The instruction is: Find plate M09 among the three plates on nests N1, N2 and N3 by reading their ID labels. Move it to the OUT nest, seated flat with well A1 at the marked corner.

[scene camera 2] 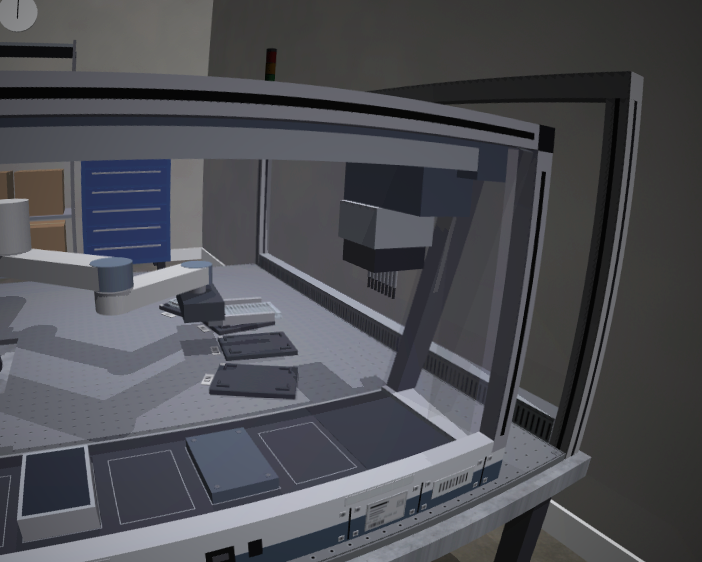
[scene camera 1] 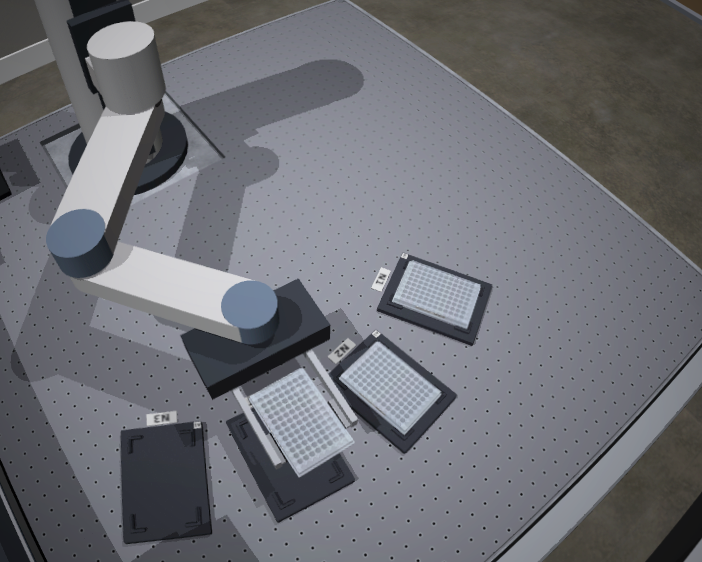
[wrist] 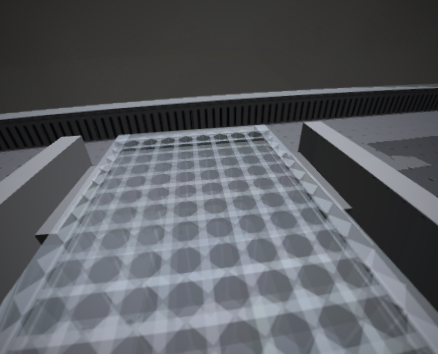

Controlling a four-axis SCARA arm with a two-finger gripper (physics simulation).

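The pictures show a dark OUT nest and a black N3 nest together with the gripper. In the wrist view, too, the gripper is visible.
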